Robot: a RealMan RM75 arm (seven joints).
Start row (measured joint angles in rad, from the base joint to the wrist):
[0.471, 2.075, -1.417, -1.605, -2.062, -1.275, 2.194]
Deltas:
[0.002, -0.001, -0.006, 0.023, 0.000, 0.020, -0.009]
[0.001, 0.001, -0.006, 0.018, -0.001, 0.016, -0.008]
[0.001, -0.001, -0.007, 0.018, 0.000, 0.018, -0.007]
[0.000, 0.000, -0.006, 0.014, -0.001, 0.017, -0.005]
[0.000, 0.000, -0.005, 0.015, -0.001, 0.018, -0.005]
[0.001, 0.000, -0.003, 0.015, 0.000, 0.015, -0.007]
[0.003, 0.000, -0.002, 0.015, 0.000, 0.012, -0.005]
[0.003, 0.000, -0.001, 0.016, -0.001, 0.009, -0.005]
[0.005, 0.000, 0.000, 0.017, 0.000, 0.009, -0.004]
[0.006, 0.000, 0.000, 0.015, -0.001, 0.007, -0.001]
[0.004, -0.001, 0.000, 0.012, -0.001, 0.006, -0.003]
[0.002, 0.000, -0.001, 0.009, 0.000, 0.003, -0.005]
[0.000, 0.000, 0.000, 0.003, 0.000, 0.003, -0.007]
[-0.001, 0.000, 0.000, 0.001, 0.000, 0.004, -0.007]
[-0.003, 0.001, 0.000, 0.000, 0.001, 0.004, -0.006]
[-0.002, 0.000, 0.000, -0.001, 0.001, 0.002, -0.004]
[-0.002, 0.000, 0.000, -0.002, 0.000, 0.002, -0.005]
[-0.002, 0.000, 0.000, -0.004, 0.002, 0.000, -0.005]
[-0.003, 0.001, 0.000, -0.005, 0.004, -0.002, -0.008]
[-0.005, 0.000, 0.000, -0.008, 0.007, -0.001, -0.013]
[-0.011, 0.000, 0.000, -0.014, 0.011, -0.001, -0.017]
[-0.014, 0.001, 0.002, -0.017, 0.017, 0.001, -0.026]
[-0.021, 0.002, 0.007, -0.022, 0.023, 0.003, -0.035]
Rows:
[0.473, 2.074, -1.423, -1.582, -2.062, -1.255, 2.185]
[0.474, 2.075, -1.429, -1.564, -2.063, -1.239, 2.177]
[0.475, 2.074, -1.436, -1.546, -2.063, -1.221, 2.170]
[0.475, 2.074, -1.442, -1.532, -2.064, -1.204, 2.165]
[0.475, 2.074, -1.447, -1.517, -2.065, -1.186, 2.160]
[0.476, 2.074, -1.450, -1.502, -2.065, -1.171, 2.153]
[0.479, 2.074, -1.452, -1.487, -2.065, -1.159, 2.148]
[0.482, 2.074, -1.453, -1.471, -2.066, -1.150, 2.143]
[0.487, 2.074, -1.453, -1.454, -2.066, -1.141, 2.139]
[0.493, 2.074, -1.453, -1.439, -2.067, -1.134, 2.138]
[0.497, 2.073, -1.453, -1.427, -2.068, -1.128, 2.135]
[0.499, 2.073, -1.454, -1.418, -2.068, -1.125, 2.130]
[0.499, 2.073, -1.454, -1.415, -2.068, -1.122, 2.123]
[0.498, 2.073, -1.454, -1.414, -2.068, -1.118, 2.116]
[0.495, 2.074, -1.454, -1.414, -2.067, -1.114, 2.110]
[0.493, 2.074, -1.454, -1.415, -2.066, -1.112, 2.106]
[0.491, 2.074, -1.454, -1.417, -2.066, -1.110, 2.101]
[0.489, 2.074, -1.454, -1.421, -2.064, -1.110, 2.096]
[0.486, 2.075, -1.454, -1.426, -2.060, -1.112, 2.088]
[0.481, 2.075, -1.454, -1.434, -2.053, -1.113, 2.075]
[0.470, 2.075, -1.454, -1.448, -2.042, -1.114, 2.058]
[0.456, 2.076, -1.452, -1.465, -2.025, -1.113, 2.032]
[0.435, 2.078, -1.445, -1.487, -2.002, -1.110, 1.997]

